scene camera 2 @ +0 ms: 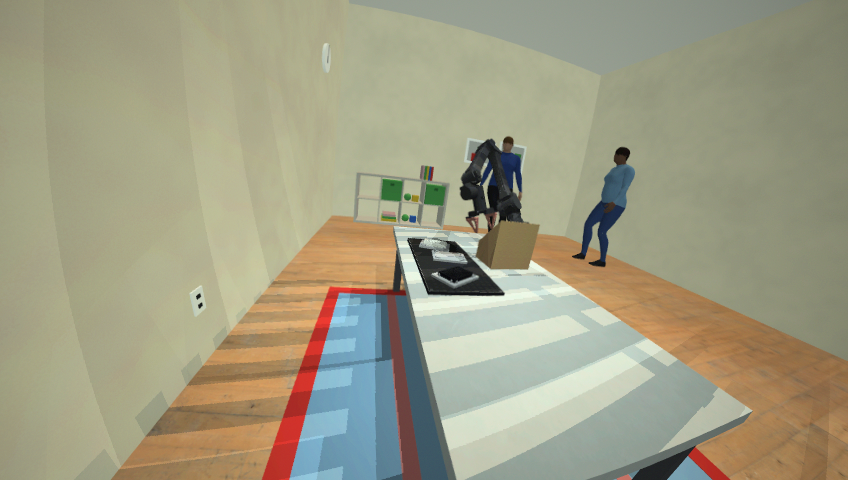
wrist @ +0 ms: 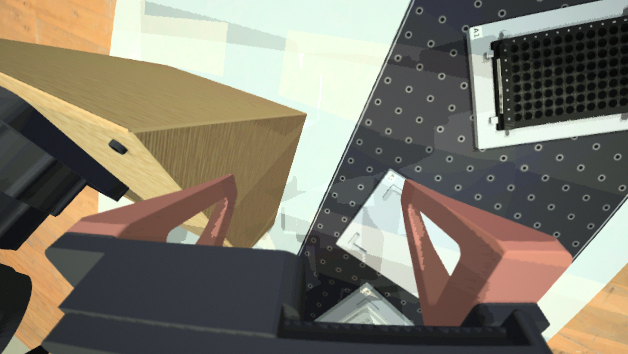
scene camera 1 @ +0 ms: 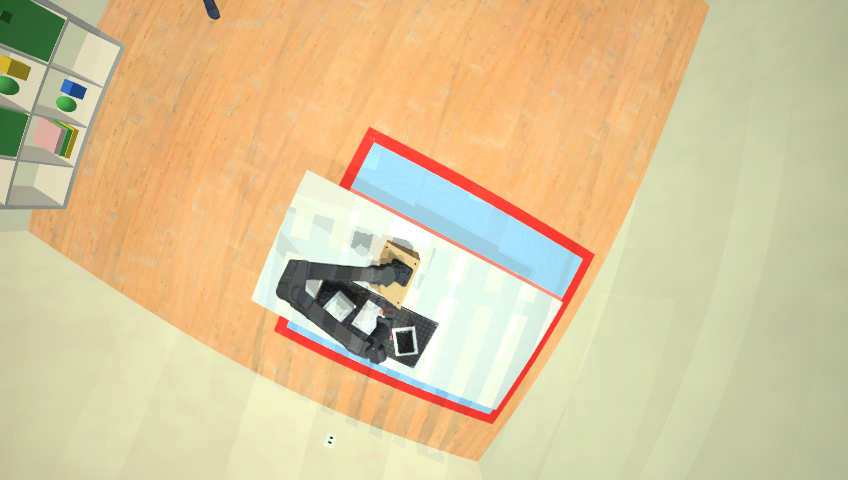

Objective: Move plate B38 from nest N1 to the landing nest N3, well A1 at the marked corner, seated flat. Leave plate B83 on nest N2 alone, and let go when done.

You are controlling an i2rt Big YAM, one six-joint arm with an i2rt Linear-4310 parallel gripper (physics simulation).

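Note:
My gripper [scene camera 1: 389, 322] [scene camera 2: 482, 230] [wrist: 317, 186] is open and empty, high above the board. A black well plate [scene camera 1: 405, 340] [scene camera 2: 457, 273] [wrist: 560, 75] lies on a white nest [wrist: 482, 90] marked A1 at its upper left corner in the wrist view. A white nest without a plate [scene camera 1: 364, 318] [scene camera 2: 449, 256] [wrist: 375, 220] is in the middle, partly hidden by my right finger in the wrist view. A clear plate [scene camera 1: 340, 306] [scene camera 2: 434, 243] [wrist: 367, 312] lies at the far end, mostly hidden in the wrist view. Plate codes and nest numbers are not readable.
The nests stand on a black perforated board [scene camera 1: 425, 324] [scene camera 2: 476, 289] [wrist: 430, 100]. A wooden block [scene camera 1: 389, 294] [scene camera 2: 511, 246] [wrist: 100, 90] stands beside the board, under the arm's base. Two people stand beyond the table in scene camera 2.

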